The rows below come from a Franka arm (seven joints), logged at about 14 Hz.
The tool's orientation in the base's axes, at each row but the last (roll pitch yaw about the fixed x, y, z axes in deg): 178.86 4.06 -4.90; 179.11 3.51 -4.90; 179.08 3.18 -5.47; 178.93 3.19 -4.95
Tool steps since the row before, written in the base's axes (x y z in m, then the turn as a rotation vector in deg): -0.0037 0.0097 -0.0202 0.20 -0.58 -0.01; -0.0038 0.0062 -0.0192 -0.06 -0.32 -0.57; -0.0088 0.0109 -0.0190 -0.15 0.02 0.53; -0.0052 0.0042 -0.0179 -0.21 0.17 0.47
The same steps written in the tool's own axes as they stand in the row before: -0.0031 -0.0098 0.0203 0.25 0.56 0.00; -0.0031 -0.0062 0.0193 0.00 0.32 0.58; -0.0087 -0.0103 0.0194 -0.18 0.00 -0.52; -0.0045 -0.0041 0.0181 -0.25 -0.14 -0.46
